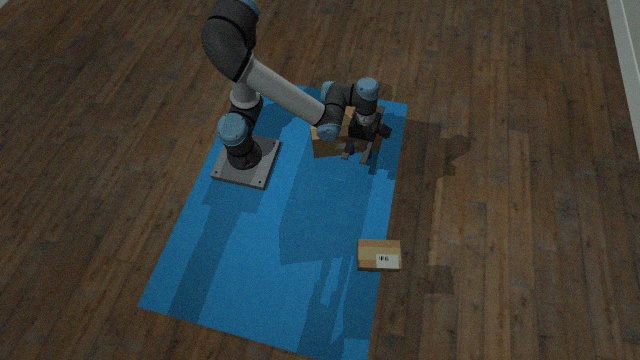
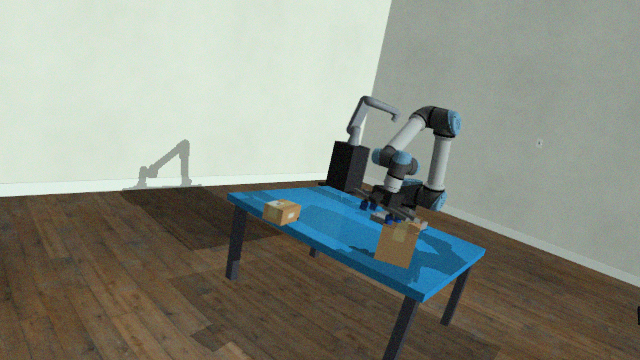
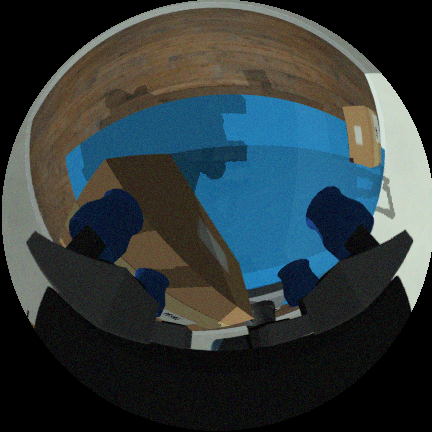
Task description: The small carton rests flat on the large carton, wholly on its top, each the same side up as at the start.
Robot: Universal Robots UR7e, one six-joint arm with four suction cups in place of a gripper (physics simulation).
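Places are measured from the arm's base along level axes (x ahead, y left, z up), in centimetres.
Pixels of known places: hand, its tool point: (image 1: 363,140) (image 2: 379,216) (image 3: 225,250); arm's base, origin of its link: (image 1: 245,155) (image 3: 256,308).
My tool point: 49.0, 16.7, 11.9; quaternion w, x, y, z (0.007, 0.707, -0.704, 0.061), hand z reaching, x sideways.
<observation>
Ahead of a thing's pixels: the offset from my tool point to its top centre, as dx, dy, dz. Level surfaces: height alone.
The large carton {-9.9, +7.3, -0.2} (image 1: 327,147) (image 2: 396,246) (image 3: 177,210) stands upright on the blue table top, partly hidden under the arm. My gripper (image 1: 357,152) (image 2: 381,212) (image 3: 215,245) is low over it. Two of its blue cups are at the large carton's top face and look pressed on it. The other two cups hang beside the carton over the table. The exact contact is partly hidden. The small carton {+18.7, -40.0, -8.1} (image 1: 379,255) (image 2: 281,212) (image 3: 361,136) lies flat at the table's long edge, well away from the gripper and the large carton, with its white label up.
The blue table top {dz -15.5} (image 1: 240,285) (image 2: 325,192) carries both cartons and the arm's grey base plate (image 1: 265,165). The small carton juts out slightly past the table edge. A black pedestal (image 2: 347,167) with a grey arm-like stand is behind the table.
</observation>
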